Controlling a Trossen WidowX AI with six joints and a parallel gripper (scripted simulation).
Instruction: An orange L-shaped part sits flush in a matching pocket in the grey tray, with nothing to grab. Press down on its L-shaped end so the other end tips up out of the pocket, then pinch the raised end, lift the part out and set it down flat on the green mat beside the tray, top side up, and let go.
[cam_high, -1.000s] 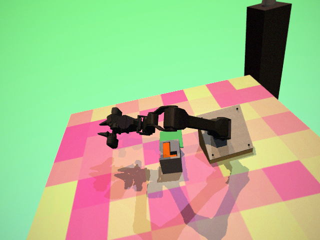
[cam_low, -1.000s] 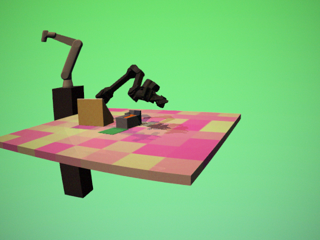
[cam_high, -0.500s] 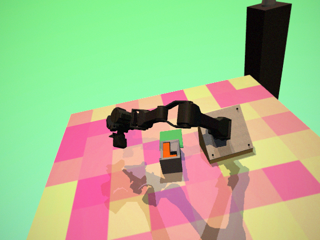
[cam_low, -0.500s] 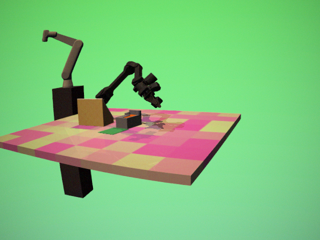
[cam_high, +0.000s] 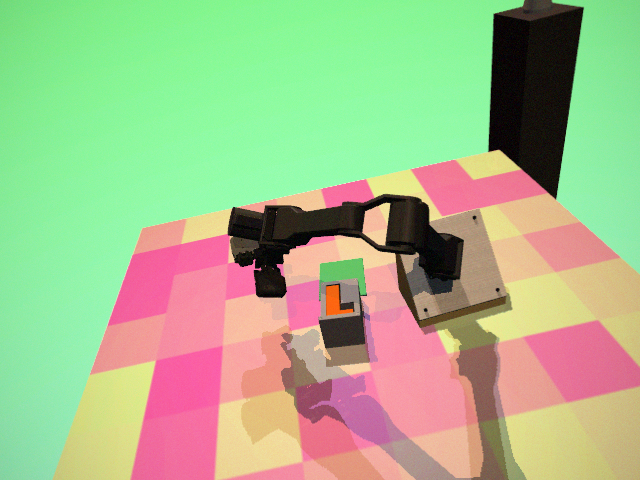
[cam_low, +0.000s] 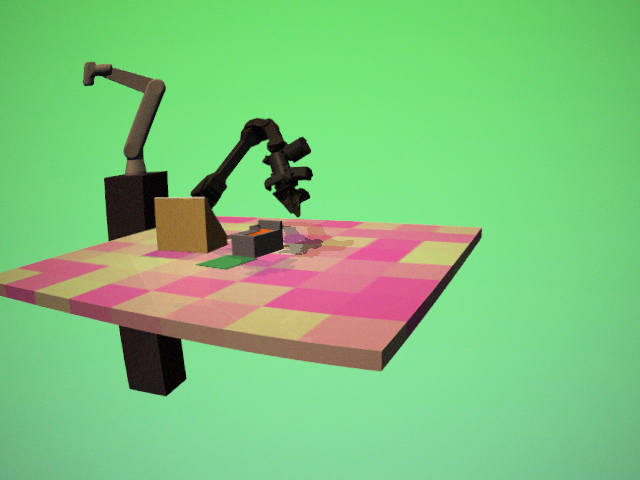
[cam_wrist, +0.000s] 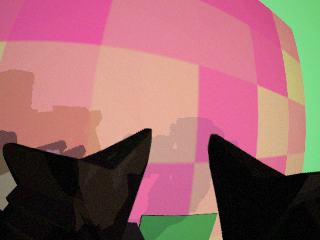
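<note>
The orange L-shaped part lies 160 mm behind my gripper tip, 110 mm to the left of it and 80 mm below it. Round my gripper tip: green mat (200 mm behind, 50 mm to the right, 150 mm below).
</note>
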